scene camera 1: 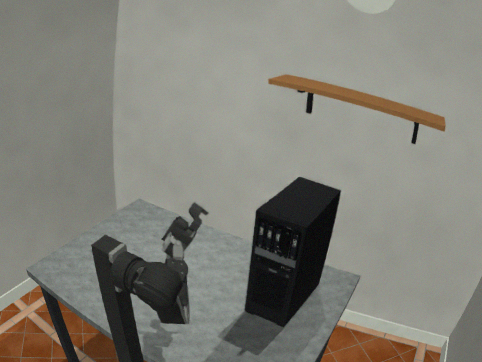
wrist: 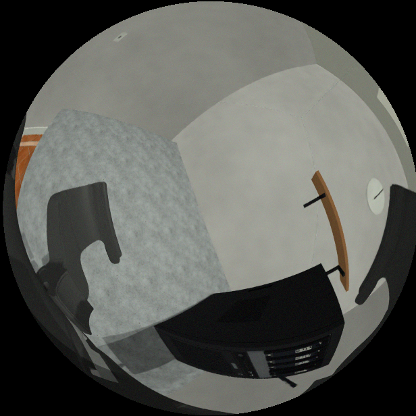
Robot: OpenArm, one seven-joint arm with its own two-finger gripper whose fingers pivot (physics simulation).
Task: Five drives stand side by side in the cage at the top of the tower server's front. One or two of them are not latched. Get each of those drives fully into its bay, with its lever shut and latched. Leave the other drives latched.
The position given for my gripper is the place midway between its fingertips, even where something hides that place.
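My gripper [scene camera 1: 188, 224] and [wrist: 223, 244] is visible to me from scene camera 1 and from the wrist view. Those views also give me a black tower server [scene camera 1: 275, 291] and [wrist: 214, 335].
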